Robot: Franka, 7 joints.
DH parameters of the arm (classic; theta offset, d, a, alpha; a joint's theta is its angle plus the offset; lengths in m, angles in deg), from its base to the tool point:
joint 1: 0 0.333 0 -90
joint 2: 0 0 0 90
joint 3: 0 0.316 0.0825 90
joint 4: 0 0 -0.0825 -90
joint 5: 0 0.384 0 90
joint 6: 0 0 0.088 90
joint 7: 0 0.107 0 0
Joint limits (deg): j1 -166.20..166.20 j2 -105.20..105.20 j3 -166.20..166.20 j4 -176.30..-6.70 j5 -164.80..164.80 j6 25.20..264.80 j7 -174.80..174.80
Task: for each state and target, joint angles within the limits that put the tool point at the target. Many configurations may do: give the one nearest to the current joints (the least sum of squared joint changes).
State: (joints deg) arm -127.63 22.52 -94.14 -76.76 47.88 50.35 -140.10
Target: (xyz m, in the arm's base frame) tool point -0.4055 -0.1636 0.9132
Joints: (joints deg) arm -108.29 14.17 -87.53 -40.86 59.21 59.97 -140.10
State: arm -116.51 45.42 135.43 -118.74 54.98 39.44 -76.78
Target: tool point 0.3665 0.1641 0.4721
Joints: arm -118.29 10.36 128.69 -126.51 53.45 56.29 -76.78
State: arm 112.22 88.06 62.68 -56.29 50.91 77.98 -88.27
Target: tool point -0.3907 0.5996 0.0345
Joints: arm 92.60 99.49 49.91 -44.72 51.33 87.57 -88.27
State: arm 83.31 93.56 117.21 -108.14 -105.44 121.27 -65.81
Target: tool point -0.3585 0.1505 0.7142
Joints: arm 79.02 93.42 138.71 -129.42 -104.19 126.91 -65.81
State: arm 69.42 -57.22 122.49 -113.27 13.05 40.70 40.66
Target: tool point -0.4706 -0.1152 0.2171
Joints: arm 64.10 -59.39 120.32 -98.69 14.08 49.54 40.66
